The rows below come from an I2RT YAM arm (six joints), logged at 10 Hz.
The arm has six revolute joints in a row. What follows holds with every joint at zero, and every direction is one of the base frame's.
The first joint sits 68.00 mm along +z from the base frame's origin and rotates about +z.
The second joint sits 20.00 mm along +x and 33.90 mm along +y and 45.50 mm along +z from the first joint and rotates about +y.
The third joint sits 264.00 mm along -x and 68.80 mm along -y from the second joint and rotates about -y.
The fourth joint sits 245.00 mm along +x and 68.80 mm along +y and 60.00 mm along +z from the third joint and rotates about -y.
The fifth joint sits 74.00 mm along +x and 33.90 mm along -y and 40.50 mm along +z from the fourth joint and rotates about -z.
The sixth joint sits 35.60 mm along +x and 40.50 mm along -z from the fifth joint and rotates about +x.
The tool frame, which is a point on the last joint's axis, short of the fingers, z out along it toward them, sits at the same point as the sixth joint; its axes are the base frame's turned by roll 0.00, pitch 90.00 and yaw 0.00 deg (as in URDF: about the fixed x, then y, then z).
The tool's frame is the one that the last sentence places.
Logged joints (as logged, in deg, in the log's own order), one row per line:
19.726, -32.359, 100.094, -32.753, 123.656, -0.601
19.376, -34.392, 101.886, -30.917, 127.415, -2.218
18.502, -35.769, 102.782, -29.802, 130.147, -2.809
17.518, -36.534, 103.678, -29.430, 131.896, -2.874
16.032, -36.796, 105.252, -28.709, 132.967, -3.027
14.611, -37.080, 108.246, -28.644, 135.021, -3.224
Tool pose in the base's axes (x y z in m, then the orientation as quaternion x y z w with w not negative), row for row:
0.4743, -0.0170, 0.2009, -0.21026, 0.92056, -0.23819, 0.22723
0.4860, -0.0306, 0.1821, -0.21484, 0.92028, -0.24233, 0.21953
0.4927, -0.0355, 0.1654, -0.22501, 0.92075, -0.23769, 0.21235
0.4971, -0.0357, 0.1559, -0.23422, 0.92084, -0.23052, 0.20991
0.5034, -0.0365, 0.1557, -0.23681, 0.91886, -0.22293, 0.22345
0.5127, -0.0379, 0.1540, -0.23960, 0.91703, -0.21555, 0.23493
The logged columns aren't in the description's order. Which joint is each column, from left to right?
Columns, left to right: joint 5, joint 6, joint 3, joint 4, joint 2, joint 1.
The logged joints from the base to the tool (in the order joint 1, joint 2, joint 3, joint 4, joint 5, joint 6), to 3 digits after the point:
-0.601, 123.656, 100.094, -32.753, 19.726, -32.359
-2.218, 127.415, 101.886, -30.917, 19.376, -34.392
-2.809, 130.147, 102.782, -29.802, 18.502, -35.769
-2.874, 131.896, 103.678, -29.430, 17.518, -36.534
-3.027, 132.967, 105.252, -28.709, 16.032, -36.796
-3.224, 135.021, 108.246, -28.644, 14.611, -37.080

